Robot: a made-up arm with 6 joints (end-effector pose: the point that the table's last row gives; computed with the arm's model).
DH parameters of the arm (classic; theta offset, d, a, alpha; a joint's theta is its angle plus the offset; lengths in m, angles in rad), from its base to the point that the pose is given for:
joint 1: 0 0.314 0 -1.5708
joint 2: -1.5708 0 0.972 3.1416
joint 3: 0 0 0 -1.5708
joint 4: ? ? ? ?
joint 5: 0 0.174 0 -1.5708
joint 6: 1.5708 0 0 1.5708
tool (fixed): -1.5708 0 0 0
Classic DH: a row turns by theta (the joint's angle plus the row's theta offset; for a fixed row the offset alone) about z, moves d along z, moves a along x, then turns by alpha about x.
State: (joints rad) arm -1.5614 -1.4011 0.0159 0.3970 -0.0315 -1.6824
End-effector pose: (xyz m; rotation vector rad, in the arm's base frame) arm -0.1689 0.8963 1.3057 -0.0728 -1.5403 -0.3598
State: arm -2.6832 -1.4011 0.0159 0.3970 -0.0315 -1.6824
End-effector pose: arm 0.7341 0.5412 1.3057 -0.9537 -1.3700 -1.2302
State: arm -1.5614 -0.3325 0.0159 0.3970 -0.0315 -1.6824
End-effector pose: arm -0.1563 -0.4386 1.5783 0.7548 -1.1705 -1.1279
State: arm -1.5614 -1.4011 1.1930 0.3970 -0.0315 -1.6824
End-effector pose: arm -0.1764 1.6976 0.8512 -0.9804 -1.5754 0.5877
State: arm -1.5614 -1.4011 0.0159 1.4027 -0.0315 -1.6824
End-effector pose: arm -0.0385 1.0006 1.3217 -0.8630 -1.2552 -1.1021
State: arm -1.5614 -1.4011 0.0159 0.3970 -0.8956 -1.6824
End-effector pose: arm -0.1689 0.8963 1.3057 0.5965 -1.6054 -1.0411
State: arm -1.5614 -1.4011 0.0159 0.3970 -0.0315 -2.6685
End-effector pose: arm -0.1689 0.8963 1.3057 0.6944 -1.5688 0.4234
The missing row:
joint 4: 0 -0.827 0 1.5708
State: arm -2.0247 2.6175 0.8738 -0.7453 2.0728 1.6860
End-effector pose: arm -0.2149 -0.1487 -1.3219 0.8547 -2.2788 1.9411
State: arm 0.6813 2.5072 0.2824 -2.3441 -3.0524 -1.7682
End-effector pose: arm -0.0966 0.0781 -1.0495 -0.2547 -0.9964 0.4322
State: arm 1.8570 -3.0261 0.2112 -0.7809 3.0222 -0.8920
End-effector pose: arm 0.3859 -0.8735 -0.6086 0.0930 0.0947 1.7714
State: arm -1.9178 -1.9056 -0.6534 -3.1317 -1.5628 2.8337
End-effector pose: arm 0.3872 0.5590 0.7795 -2.1784 -1.5967 -0.1240
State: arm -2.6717 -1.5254 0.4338 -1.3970 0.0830 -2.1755
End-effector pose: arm 0.9900 0.5365 1.1884 0.5990 -1.0445 0.7343
